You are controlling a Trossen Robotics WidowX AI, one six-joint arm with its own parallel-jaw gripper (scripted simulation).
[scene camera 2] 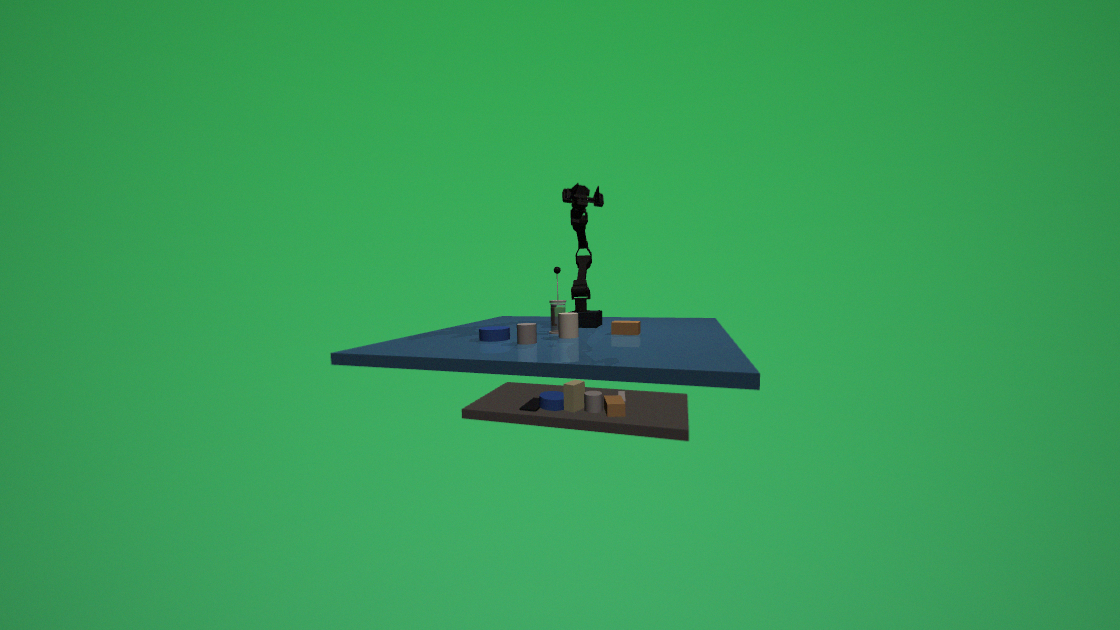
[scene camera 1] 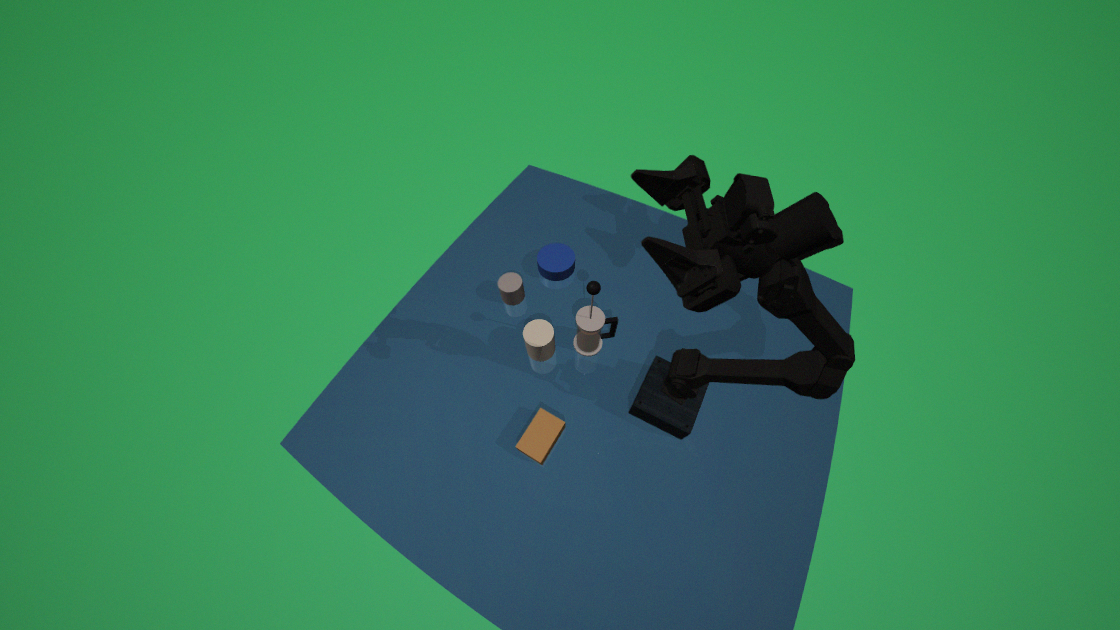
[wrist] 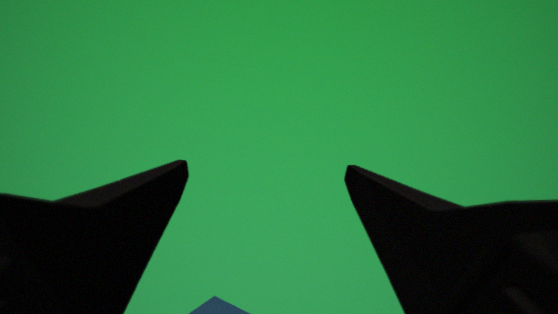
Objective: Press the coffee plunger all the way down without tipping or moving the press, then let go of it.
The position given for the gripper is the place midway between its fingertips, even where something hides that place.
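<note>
Scene camera 1 shows the gripper (scene camera 1: 638, 204), open and holding nothing, together with a coffee press (scene camera 1: 590, 320) and a blue disc (scene camera 1: 556, 262). Scene camera 2 also shows the gripper (scene camera 2: 588, 185). The wrist view shows the gripper (wrist: 269, 170); the coffee press is out of frame in the wrist view.
</note>
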